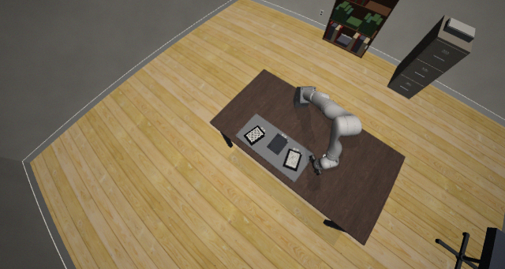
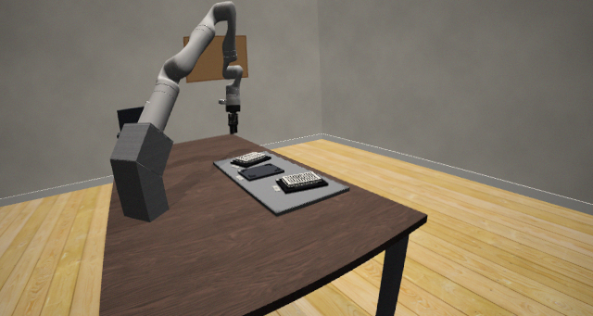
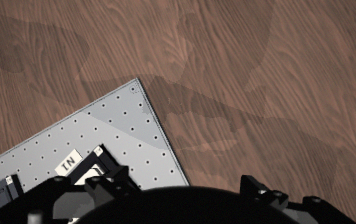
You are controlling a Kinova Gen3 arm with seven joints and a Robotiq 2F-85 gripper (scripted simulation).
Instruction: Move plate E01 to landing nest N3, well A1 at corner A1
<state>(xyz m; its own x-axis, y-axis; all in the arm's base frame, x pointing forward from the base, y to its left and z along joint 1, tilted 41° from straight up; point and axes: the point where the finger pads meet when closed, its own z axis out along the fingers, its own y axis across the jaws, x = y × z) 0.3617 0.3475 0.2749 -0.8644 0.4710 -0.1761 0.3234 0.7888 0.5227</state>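
My gripper is now 5 cm short of the plate, 14 cm to the left of it and 11 cm above it. Also, from my hand: plate nest N1: 5 cm ahead, 14 cm to the right, 12 cm below; N1 label: 3 cm behind, 18 cm to the right, 12 cm below; A1 mark: 2 cm behind, 28 cm to the right, 11 cm below.
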